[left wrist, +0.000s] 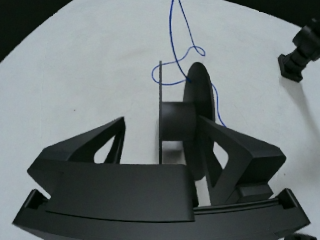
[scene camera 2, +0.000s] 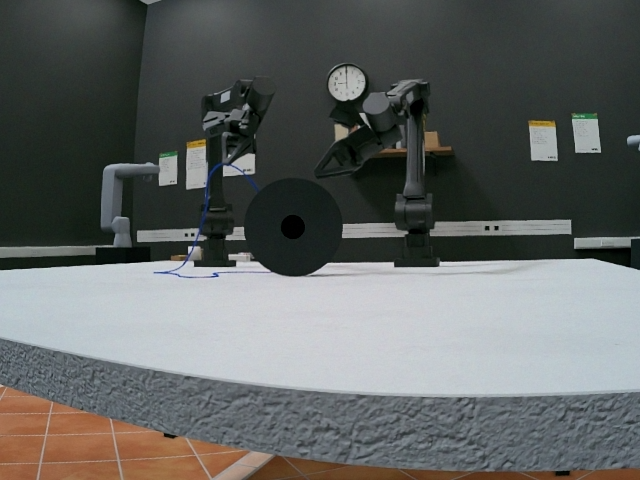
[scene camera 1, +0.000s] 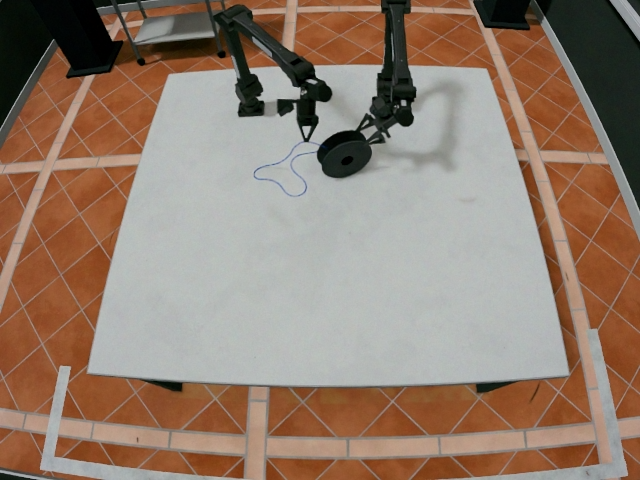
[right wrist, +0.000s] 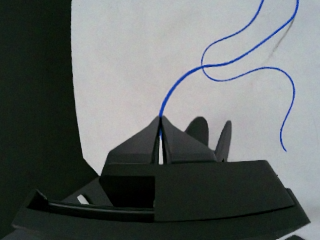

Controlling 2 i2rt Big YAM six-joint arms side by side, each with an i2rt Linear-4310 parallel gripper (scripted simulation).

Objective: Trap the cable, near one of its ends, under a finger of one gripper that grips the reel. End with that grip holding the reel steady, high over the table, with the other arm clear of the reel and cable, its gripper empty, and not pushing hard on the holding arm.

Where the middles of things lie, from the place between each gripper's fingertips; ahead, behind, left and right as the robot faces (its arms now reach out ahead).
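Scene:
Relative to my right hand (scene camera 2: 225, 164), the black reel (scene camera 2: 293, 227) is 150 mm below, 140 mm to the left of and 50 mm behind it.
Position of my left gripper (scene camera 2: 315, 175) relative to the black reel: 60 mm to the left of it, 10 mm past it and 110 mm above it. By its middle, the black reel is nearer to my left gripper than to my right hand.

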